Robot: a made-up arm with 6 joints. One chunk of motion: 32 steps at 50 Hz.
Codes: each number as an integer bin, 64 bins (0 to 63) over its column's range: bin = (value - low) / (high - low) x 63, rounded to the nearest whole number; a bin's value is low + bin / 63 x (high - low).
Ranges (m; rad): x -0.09..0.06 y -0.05..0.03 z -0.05..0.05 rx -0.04..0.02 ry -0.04..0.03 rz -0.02..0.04
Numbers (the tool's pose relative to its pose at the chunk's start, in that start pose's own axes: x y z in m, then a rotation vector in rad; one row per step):
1: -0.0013 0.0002 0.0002 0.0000 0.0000 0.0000
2: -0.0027 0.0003 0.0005 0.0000 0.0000 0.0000
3: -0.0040 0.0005 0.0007 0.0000 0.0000 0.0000
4: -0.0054 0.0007 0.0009 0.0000 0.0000 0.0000
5: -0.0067 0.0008 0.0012 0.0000 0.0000 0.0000
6: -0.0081 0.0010 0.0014 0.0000 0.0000 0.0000
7: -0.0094 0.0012 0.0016 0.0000 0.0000 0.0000
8: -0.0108 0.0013 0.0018 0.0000 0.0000 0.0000
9: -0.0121 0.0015 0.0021 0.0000 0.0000 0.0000
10: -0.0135 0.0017 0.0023 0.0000 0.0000 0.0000
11: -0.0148 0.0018 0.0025 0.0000 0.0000 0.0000
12: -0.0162 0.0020 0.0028 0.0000 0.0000 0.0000
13: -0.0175 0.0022 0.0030 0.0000 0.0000 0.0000
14: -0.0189 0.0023 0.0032 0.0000 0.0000 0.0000
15: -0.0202 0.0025 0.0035 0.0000 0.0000 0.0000
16: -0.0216 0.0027 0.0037 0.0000 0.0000 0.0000
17: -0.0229 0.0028 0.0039 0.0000 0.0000 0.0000
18: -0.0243 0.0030 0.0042 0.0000 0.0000 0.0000
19: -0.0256 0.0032 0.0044 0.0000 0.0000 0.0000
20: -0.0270 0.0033 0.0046 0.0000 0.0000 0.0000
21: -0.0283 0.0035 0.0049 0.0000 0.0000 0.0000
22: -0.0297 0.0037 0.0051 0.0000 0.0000 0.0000
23: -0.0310 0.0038 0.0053 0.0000 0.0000 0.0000
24: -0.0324 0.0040 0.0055 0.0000 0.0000 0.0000
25: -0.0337 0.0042 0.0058 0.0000 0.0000 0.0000
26: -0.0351 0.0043 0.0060 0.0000 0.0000 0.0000
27: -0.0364 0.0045 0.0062 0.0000 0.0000 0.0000
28: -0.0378 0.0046 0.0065 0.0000 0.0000 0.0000
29: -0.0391 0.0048 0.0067 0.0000 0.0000 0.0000
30: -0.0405 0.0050 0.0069 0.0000 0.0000 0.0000
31: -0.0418 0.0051 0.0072 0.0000 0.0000 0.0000
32: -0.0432 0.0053 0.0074 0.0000 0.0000 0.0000
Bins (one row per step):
1: 37 40 32 42 36 21
2: 37 40 32 42 36 21
3: 36 40 32 42 36 21
4: 36 40 32 42 36 21
5: 35 40 32 42 36 21
6: 34 40 32 42 36 21
7: 34 40 33 42 36 21
8: 33 40 33 42 36 21
9: 33 41 33 42 36 21
10: 32 41 33 42 36 21
11: 32 41 33 42 36 21
12: 31 41 33 42 36 21
13: 30 41 33 42 36 21
14: 30 41 34 42 36 21
15: 29 41 34 42 36 21
16: 29 42 34 42 36 21
17: 28 42 34 42 36 21
18: 28 42 34 42 36 21
19: 27 42 34 42 36 21
20: 26 42 34 42 36 21
21: 26 42 35 42 36 21
22: 25 42 35 42 36 21
23: 25 42 35 42 36 21
24: 24 43 35 42 36 21
25: 24 43 35 42 36 21
26: 23 43 35 42 36 21
27: 23 43 35 42 36 21
28: 22 43 36 42 36 21
29: 21 43 36 42 36 21
30: 21 43 36 42 36 21
31: 20 43 36 42 36 21
32: 20 44 36 42 36 21

